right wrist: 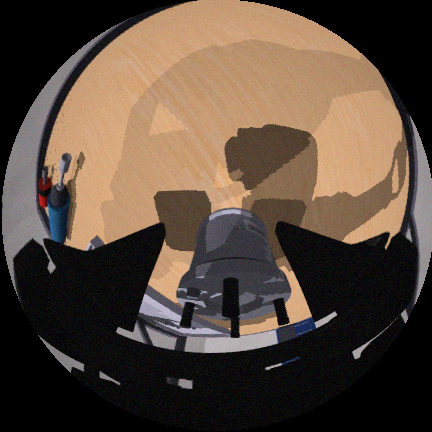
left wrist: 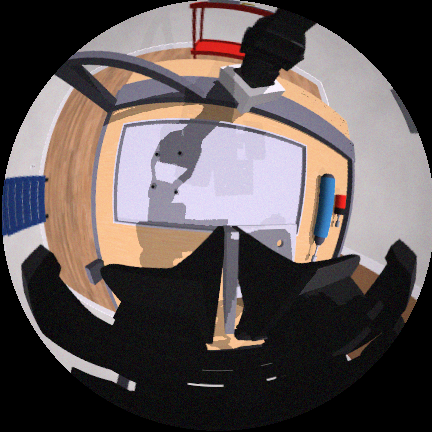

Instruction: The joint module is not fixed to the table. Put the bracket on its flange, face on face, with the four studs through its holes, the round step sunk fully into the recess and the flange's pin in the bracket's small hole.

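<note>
My left gripper is shut on the grey bracket. One wall of the bracket shows edge-on between the fingers, and a flat part with a round hole shows to the right; the rest is hidden behind the fingers. My right gripper is open, its fingers on either side of the joint module and apart from it. The module is a dark grey cylinder whose wider flange, with black studs, faces the lower edge of the right wrist view. The flange's pin and recess cannot be made out clearly.
A white tray with several small dark parts lies on the table. A blue screwdriver and a red one lie near the table's edge. A grey frame bar borders the table; a red cart stands beyond.
</note>
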